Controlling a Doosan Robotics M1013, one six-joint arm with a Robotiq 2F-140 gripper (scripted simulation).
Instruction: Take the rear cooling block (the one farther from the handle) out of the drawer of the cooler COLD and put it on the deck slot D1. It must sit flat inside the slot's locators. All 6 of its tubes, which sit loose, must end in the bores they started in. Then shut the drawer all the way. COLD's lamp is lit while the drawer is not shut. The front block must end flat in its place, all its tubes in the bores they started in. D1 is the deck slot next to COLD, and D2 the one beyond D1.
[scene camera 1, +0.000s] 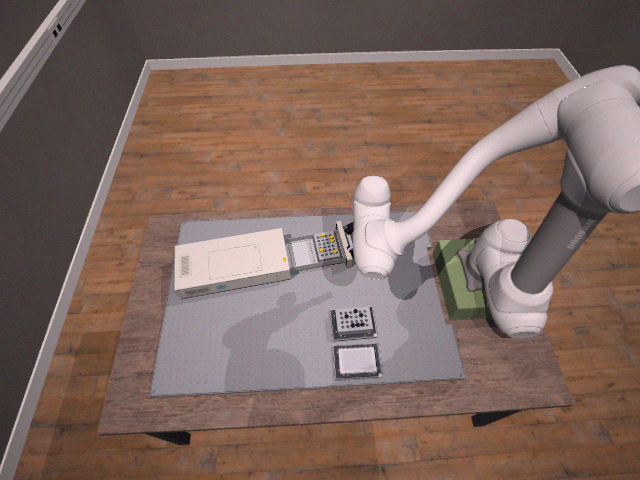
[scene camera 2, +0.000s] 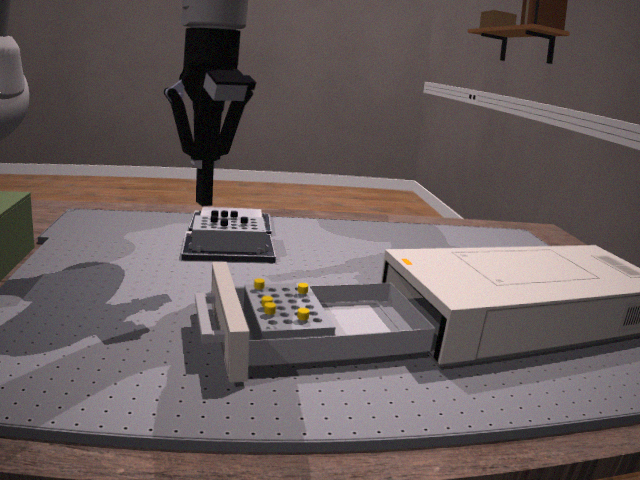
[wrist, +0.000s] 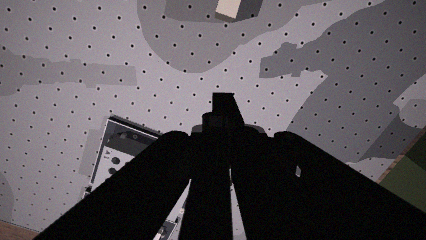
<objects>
cooling block: scene camera 1; scene camera 2 235, 238; wrist
same spot on cooling block: (wrist: 117, 152) = (scene camera 1: 340, 310)
</objects>
